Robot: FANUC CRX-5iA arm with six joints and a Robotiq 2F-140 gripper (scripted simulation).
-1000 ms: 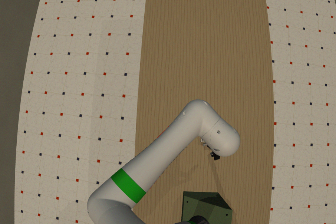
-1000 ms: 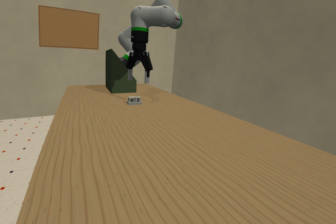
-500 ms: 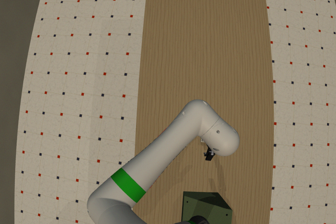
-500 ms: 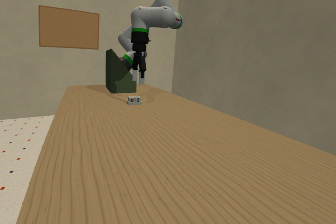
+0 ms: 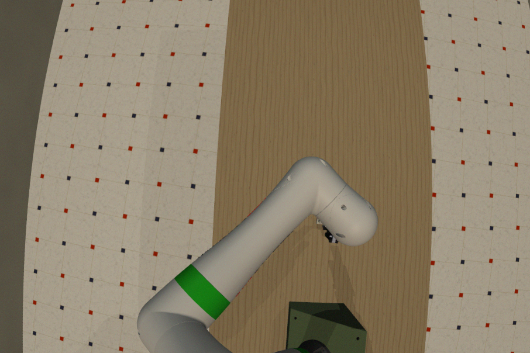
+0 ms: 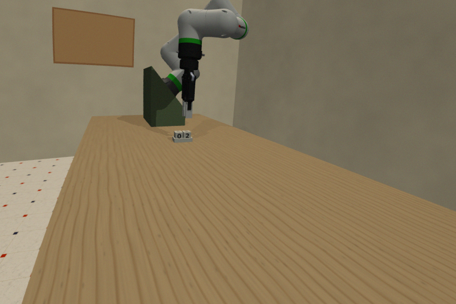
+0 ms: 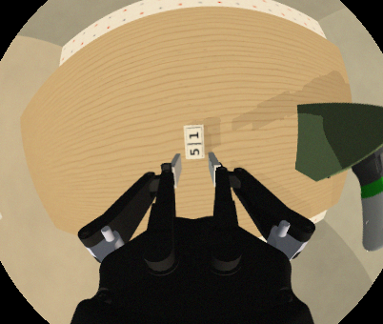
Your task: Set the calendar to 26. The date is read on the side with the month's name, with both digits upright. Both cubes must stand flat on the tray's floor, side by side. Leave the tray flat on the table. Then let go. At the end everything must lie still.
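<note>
The calendar tray is 12 cm below my hand and 2 cm to the right of it.
</note>
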